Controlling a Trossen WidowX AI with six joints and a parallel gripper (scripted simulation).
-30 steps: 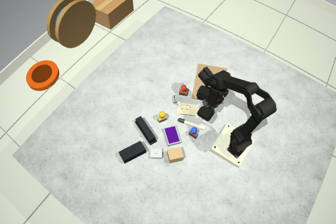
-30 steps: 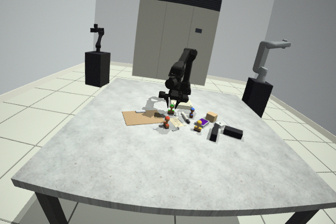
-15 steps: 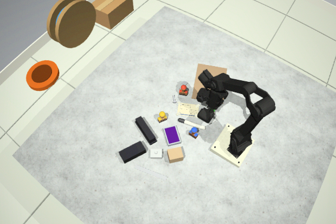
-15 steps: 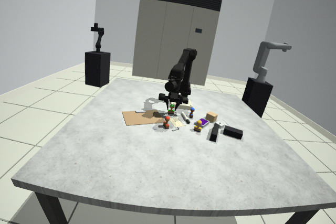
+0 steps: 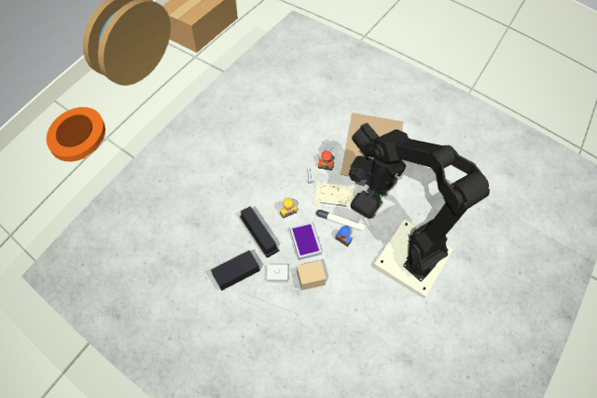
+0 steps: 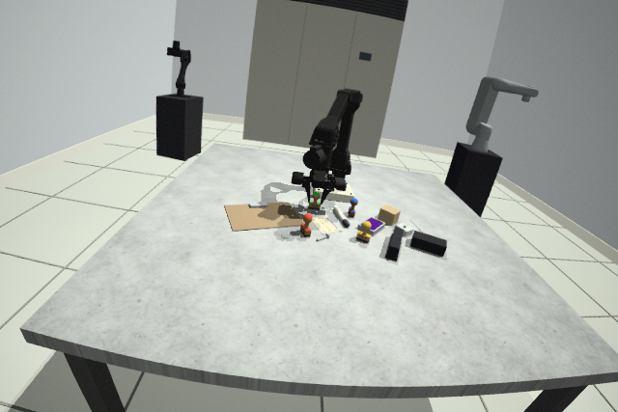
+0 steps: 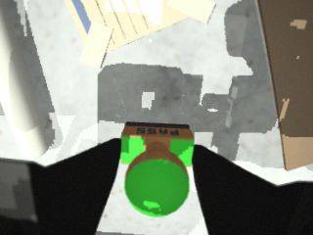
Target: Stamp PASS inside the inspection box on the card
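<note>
Right now the purple ink pad is 21 cm to the left of my gripper tip, 5 cm ahead of it and 2 cm below it. From my gripper tip the other things lie so: white marker (11 cm to the left, 5 cm ahead, 1 cm below); then cream card (10 cm ahead, 5 cm to the left, 2 cm below); then green pass stamp (right at my gripper tip).
</note>
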